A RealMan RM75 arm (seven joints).
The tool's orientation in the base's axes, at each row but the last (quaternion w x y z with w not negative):
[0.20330 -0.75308 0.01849 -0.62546]
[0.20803 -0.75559 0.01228 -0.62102]
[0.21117 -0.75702 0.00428 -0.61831]
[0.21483 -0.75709 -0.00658 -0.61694]
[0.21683 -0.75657 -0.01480 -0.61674]
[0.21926 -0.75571 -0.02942 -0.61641]
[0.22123 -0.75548 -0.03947 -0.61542]
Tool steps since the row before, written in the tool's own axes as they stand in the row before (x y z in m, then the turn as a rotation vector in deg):
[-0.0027 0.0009 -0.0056 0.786 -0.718 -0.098]
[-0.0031 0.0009 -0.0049 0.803 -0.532 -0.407]
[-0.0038 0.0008 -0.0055 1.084 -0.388 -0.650]
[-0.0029 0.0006 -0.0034 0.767 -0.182 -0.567]
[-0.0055 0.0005 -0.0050 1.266 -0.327 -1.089]
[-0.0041 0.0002 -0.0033 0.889 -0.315 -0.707]
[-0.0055 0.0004 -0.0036 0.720 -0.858 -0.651]
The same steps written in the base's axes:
[-0.0057 -0.0016 -0.0021 -0.085 0.409 0.984]
[-0.0051 -0.0014 -0.0025 -0.328 0.142 0.983]
[-0.0058 -0.0014 -0.0030 -0.453 -0.141 1.234]
[-0.0037 -0.0009 -0.0024 -0.395 -0.220 0.859]
[-0.0058 -0.0008 -0.0046 -0.802 -0.391 1.449]
[-0.0039 -0.0005 -0.0035 -0.537 -0.177 1.034]
[-0.0045 -0.0006 -0.0048 -0.706 0.369 1.021]

